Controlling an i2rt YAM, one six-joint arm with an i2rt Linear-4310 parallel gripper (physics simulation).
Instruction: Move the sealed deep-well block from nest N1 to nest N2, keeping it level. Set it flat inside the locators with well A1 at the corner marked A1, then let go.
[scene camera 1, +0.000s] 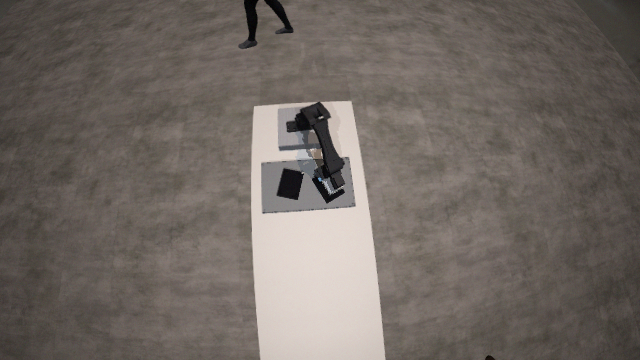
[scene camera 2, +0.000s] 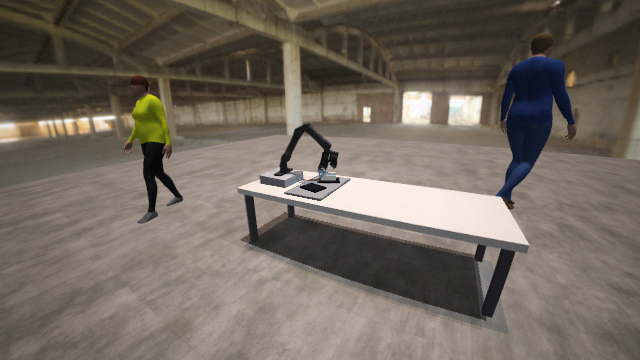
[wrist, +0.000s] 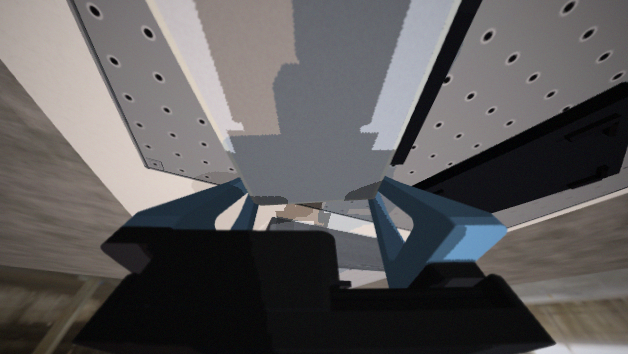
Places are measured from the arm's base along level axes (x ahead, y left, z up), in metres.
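Where they show: gripper, fingertip midpoint: (scene camera 2: 320, 176) (wrist: 314, 176); arm's base, link origin: (scene camera 1: 303, 125) (scene camera 2: 283, 172).
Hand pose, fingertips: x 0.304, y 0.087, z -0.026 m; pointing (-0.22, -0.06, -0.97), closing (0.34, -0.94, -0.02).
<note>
Each offset is from my fingertips to the top centre of the thing. Level surfaces: height alone.
The sealed deep-well block {0.058 m ahead, 0.023 m left, 0.027 m up} (scene camera 1: 328, 186) (scene camera 2: 329, 176) (wrist: 325, 165) is pale with a flat, smooth top, and looks level. It sits at nest N1 {0.073 m ahead, 0.009 m left, 0.016 m down} (scene camera 1: 330, 199) (wrist: 435, 95), a black holder whose edge shows along one side of it. My gripper (wrist: 314, 176) has its blue fingers against both long sides of the block near its end, shut on it. Nest N2 {0.034 m ahead, 0.202 m right, 0.016 m down} (scene camera 1: 290, 184) (scene camera 2: 313, 187) (wrist: 540, 165) is a black empty holder with small raised locators, turned at a different angle. The A1 markings cannot be read, and the block's underside is hidden.
Both nests are on a grey perforated board (scene camera 1: 270, 202) (wrist: 130, 45) on the white table {0.047 m down} (scene camera 1: 320, 275) (scene camera 2: 425, 205). The arm's grey base box (scene camera 1: 285, 140) (scene camera 2: 275, 180) stands behind the board. Two people (scene camera 2: 150, 120) (scene camera 2: 535, 90) are on the floor away from the table.
</note>
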